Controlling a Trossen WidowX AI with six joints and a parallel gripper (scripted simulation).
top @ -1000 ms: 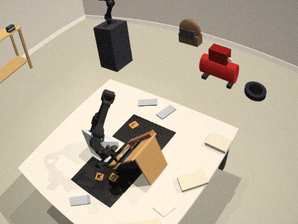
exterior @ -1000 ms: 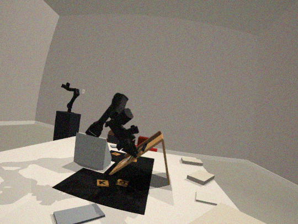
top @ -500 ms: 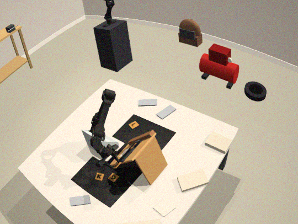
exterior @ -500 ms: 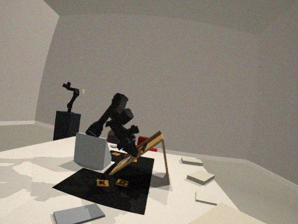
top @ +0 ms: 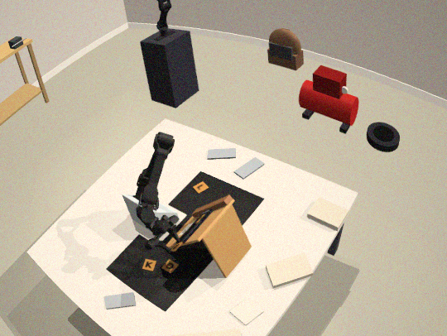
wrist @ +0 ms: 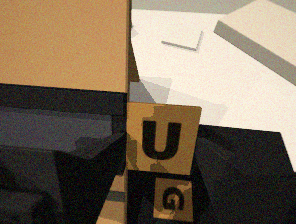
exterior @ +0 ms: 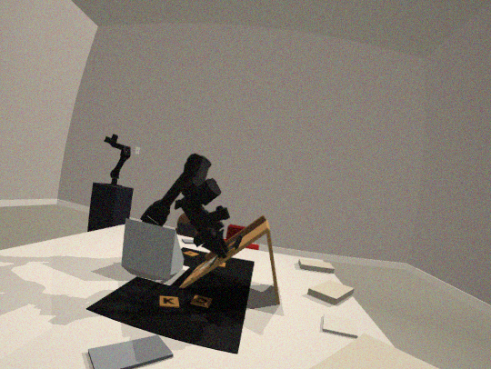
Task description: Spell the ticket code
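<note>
My gripper tip is 19 cm to the right of the 7 tile and 1 cm past it. Also, from my gripper tip: white ticket 14 cm to the left, 8 cm below, 8 cm behind; then u tile right at my gripper tip; then g tile 15 cm below, 5 cm behind, 4 cm to the right.
</note>
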